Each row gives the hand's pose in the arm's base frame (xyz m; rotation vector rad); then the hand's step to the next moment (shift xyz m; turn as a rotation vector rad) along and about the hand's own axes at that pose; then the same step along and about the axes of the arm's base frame.
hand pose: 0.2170 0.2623 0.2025 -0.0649 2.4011 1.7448
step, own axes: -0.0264 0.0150 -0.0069 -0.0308 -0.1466 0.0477
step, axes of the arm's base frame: 0.0232 -0.0036 0.0205 0.0557 -0.0028 -0.1470
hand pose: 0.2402 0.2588 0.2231 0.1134 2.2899 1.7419
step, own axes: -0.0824 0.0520 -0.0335 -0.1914 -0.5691 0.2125
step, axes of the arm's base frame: 0.0659 -0.0349 0.0711 0.2922 -0.0009 -0.5659
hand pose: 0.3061 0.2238 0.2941 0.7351 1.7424 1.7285
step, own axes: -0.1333 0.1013 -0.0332 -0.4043 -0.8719 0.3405
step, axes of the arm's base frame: 0.0661 -0.1185 0.1036 0.5347 -0.0720 -0.8652
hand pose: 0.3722 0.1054 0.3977 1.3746 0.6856 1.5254
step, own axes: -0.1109 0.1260 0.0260 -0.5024 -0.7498 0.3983
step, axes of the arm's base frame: -0.0168 -0.1550 0.0675 0.5504 -0.2195 -0.7887
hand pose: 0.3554 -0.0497 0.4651 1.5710 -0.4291 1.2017
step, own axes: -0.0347 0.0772 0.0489 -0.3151 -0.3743 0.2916
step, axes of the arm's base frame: -0.0513 -0.0821 0.0137 0.2910 -0.2103 -0.4422
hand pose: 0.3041 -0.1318 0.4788 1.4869 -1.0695 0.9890
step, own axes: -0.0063 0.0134 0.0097 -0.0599 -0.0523 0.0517
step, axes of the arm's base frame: -0.0140 -0.0100 -0.0040 0.0370 -0.0381 -0.0786
